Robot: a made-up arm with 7 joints.
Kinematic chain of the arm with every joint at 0, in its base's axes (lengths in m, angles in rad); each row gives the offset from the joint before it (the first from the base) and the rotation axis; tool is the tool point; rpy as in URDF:
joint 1: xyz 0 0 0 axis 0.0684 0.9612 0.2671
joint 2: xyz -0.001 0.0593 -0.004 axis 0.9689 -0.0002 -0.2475
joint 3: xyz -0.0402 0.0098 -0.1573 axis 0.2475 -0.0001 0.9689
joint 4: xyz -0.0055 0 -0.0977 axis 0.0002 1 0
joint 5: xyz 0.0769 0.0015 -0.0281 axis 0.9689 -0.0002 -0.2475
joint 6: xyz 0.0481 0 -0.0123 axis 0.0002 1 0
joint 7: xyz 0.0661 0 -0.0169 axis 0.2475 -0.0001 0.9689
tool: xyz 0 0 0 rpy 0 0.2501 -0.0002
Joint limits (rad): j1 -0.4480..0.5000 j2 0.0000..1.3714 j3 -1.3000..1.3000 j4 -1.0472..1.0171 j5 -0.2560..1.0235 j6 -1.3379..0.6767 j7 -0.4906..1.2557
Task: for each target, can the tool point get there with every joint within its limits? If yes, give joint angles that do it. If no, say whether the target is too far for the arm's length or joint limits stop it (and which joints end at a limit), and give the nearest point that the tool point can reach.
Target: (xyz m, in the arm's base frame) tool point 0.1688 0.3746 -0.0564
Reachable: yes | joints 0.0743 1.2573 0.4609 0.3396 0.0890 -0.5582 0.4844
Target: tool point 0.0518 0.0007 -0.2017
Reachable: yes | joints 0.0927 0.2579 -0.5693 -0.4919 0.6969 -0.8704 0.9835
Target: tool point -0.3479 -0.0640 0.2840
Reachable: no: joint limits stop it (at a limit: joint 1, joint 2, joint 3, joint 4, joint 5, joint 6) | nearest point -0.1053 -0.0210 -0.0689 | short by 0.430 m
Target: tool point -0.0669 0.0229 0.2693
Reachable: no: joint limits stop it (at a limit: joint 1, joint 2, joint 3, joint 4, joint 5) | nearest point 0.0208 0.1810 0.1165 | short by 0.237 m
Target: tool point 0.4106 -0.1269 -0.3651
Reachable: no: too far | nearest point 0.2411 -0.0372 -0.3102 | short by 0.199 m
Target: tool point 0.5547 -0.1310 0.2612
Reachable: no: too far | nearest point 0.1992 0.1882 0.0434 | short by 0.525 m
